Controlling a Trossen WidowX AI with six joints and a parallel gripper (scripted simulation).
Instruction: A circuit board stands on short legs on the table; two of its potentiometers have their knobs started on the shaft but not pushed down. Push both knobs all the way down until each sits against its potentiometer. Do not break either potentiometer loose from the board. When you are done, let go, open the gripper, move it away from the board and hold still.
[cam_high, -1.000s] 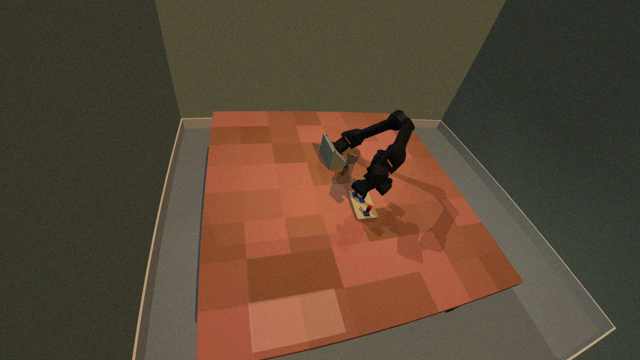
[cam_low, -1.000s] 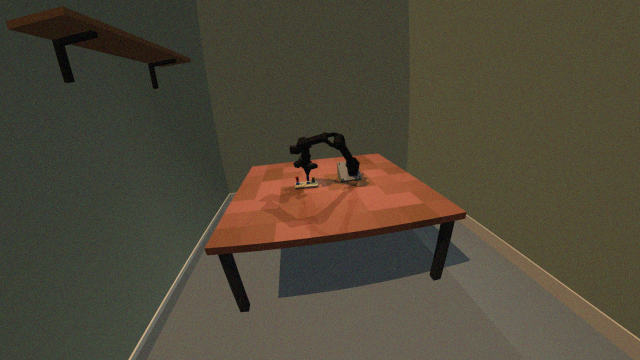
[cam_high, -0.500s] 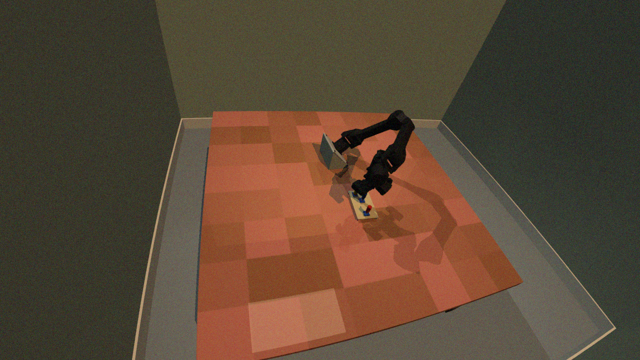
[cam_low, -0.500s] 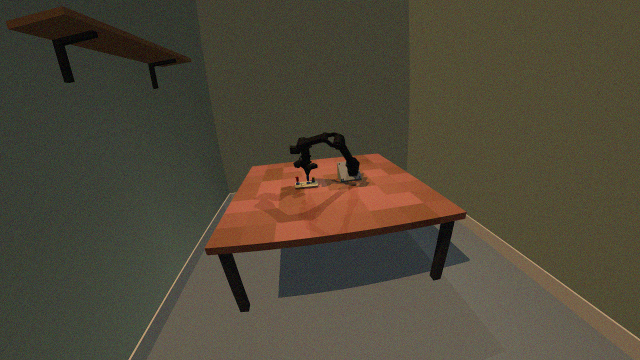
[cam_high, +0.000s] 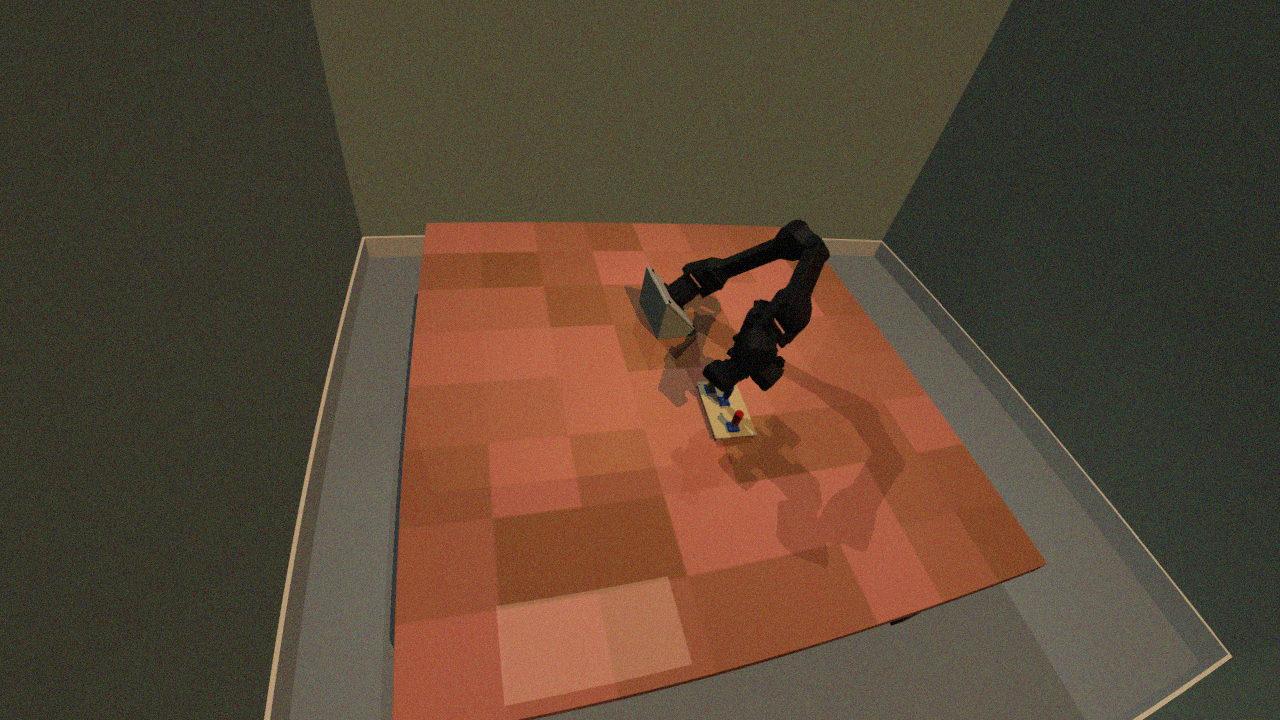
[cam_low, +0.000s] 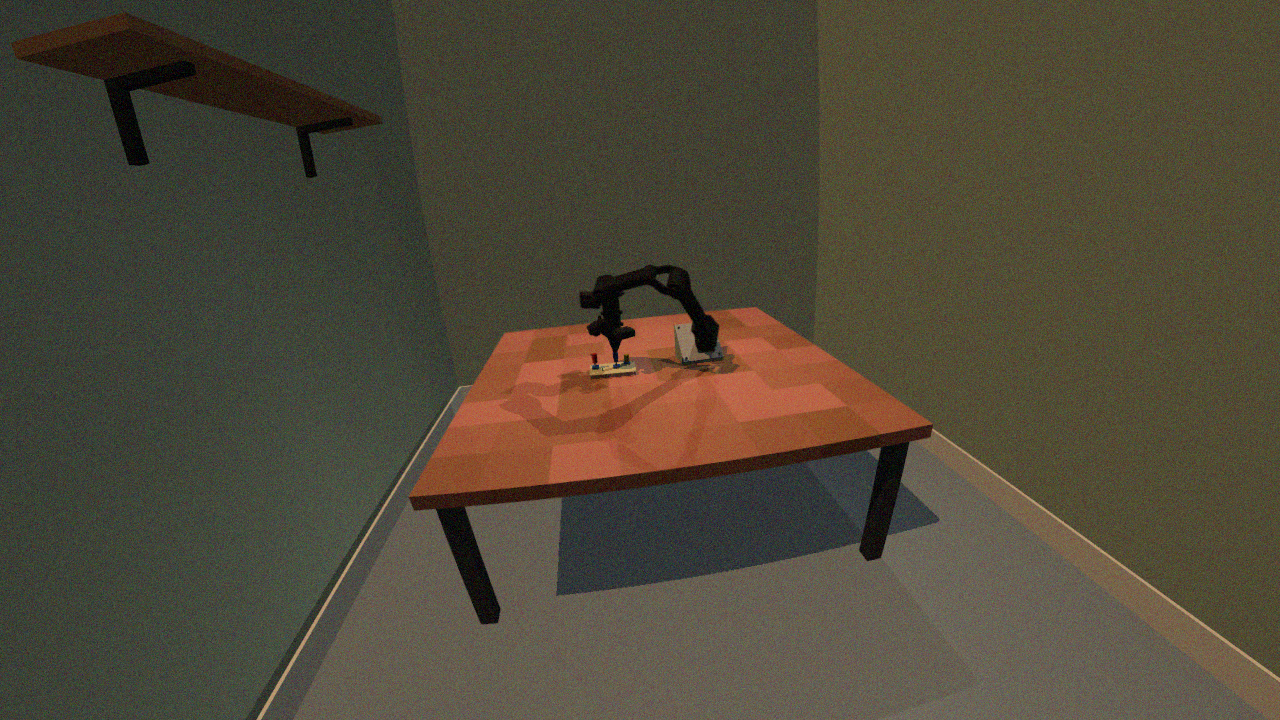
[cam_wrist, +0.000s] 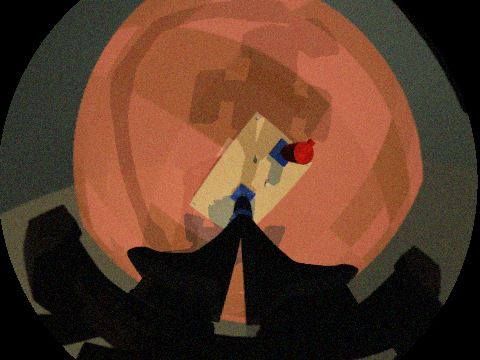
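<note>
Now: gripper tip 7 cm short of the potentiometer knob, 1 cm to the left of it and 3 cm above it.
</note>
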